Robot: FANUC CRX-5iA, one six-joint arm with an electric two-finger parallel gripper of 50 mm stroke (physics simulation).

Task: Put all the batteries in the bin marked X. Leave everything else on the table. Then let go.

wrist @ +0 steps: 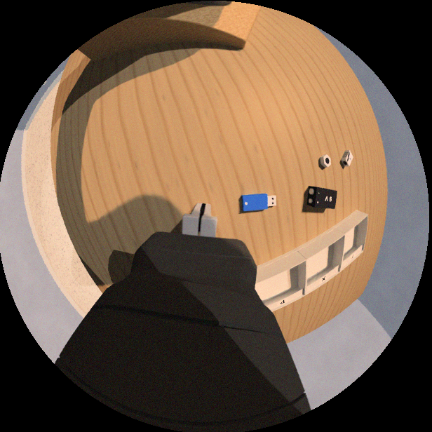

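Observation:
A black block battery [321, 198] marked 9V lies on the table at the right, with its two round terminals facing left. The bin marked X [323, 279] is the middle one of three in a pale tray at the lower right; the part of its floor that shows is bare. My gripper [202, 212] is shut with its finger pads together and nothing visible between them. It is left of the blue USB stick and well left of the battery. The table beneath the gripper body is hidden, and no other battery can be made out.
A blue USB stick [256, 202] lies between the gripper and the battery. A small white nut [325, 161] and a small white block [347, 158] with a dark mark lie beyond the battery. The pale tray [302, 275] has bins on either side of X. A wooden structure [165, 32] stands at the top.

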